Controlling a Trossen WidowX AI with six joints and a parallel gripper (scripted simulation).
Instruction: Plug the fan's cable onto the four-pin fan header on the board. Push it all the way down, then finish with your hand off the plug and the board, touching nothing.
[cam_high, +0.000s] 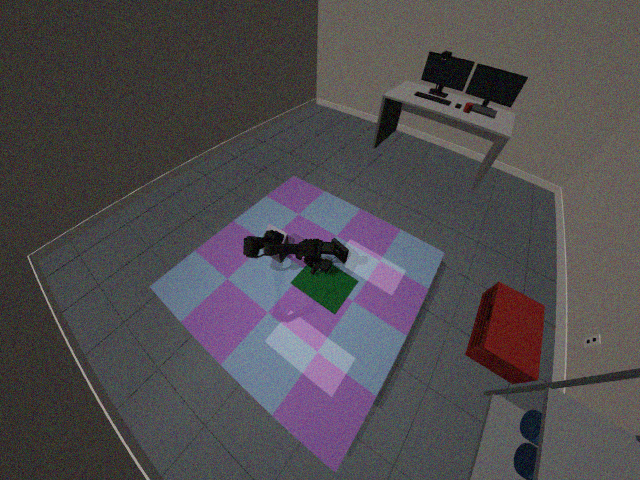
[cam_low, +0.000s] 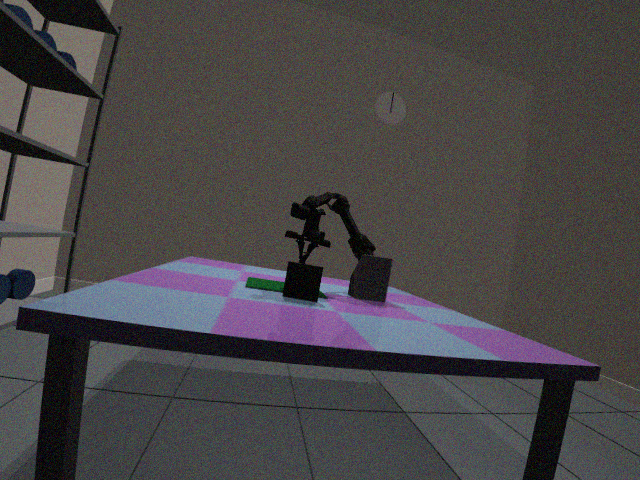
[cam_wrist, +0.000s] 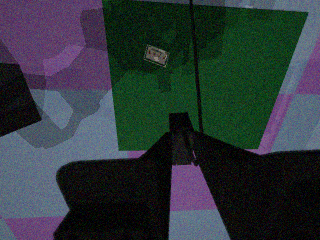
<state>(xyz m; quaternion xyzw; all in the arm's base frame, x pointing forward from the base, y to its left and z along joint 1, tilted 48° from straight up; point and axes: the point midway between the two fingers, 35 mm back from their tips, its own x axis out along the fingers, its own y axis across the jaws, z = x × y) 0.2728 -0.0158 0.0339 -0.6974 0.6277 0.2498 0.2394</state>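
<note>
The green board lies 140 mm below my gripper tip, 60 mm ahead of it and 20 mm to the left of it. Round my gripper tip: white four-pin fan header (120 mm below, 80 mm to the left, 20 mm behind); black fan (210 mm to the left, 60 mm below, 30 mm ahead); dark fan plug (10 mm to the right, 10 mm below).
</note>
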